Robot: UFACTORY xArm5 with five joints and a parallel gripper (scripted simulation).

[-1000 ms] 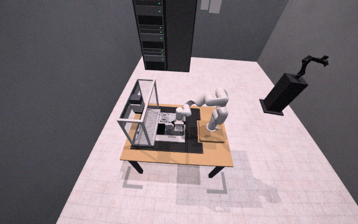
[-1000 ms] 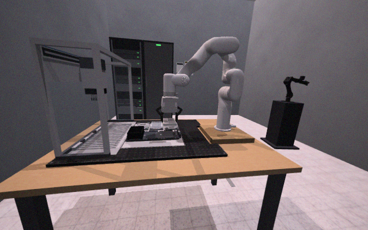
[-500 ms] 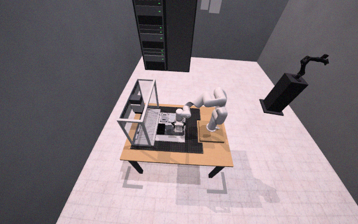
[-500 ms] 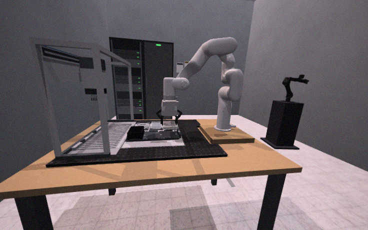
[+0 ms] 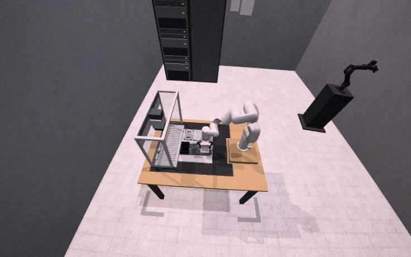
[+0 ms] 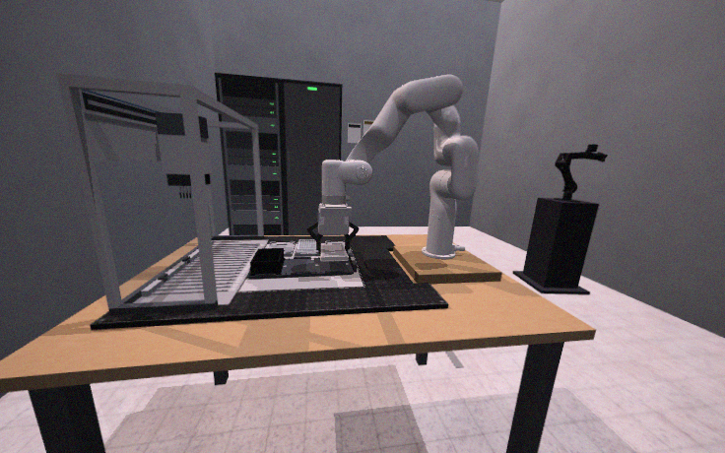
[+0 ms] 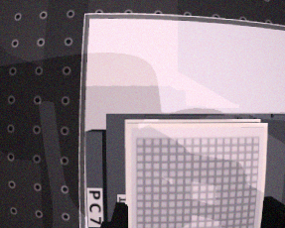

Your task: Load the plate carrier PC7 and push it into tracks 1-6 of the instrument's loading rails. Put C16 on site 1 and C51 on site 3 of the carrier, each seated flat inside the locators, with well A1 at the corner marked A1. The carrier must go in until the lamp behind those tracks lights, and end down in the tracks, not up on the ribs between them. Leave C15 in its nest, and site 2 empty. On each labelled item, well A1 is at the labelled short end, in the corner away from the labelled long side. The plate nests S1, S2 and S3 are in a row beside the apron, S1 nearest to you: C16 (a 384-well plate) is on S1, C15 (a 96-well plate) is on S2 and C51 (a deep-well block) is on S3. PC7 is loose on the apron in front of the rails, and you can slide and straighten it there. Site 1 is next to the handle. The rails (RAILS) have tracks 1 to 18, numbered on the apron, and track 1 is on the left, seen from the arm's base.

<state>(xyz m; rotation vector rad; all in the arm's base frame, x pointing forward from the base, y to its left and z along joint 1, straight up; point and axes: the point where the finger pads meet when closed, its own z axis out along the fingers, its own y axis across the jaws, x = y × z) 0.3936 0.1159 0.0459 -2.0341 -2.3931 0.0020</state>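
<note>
The 96-well plate C15 is 170 mm to the right of my hand, 110 mm ahead of it and 50 mm below it. The rest, counted from my hand: post: 270 mm ahead, 260 mm to the left, 180 mm above; then grey plate carrier PC7: 100 mm ahead, 50 mm below, 20 mm to the left.
</note>
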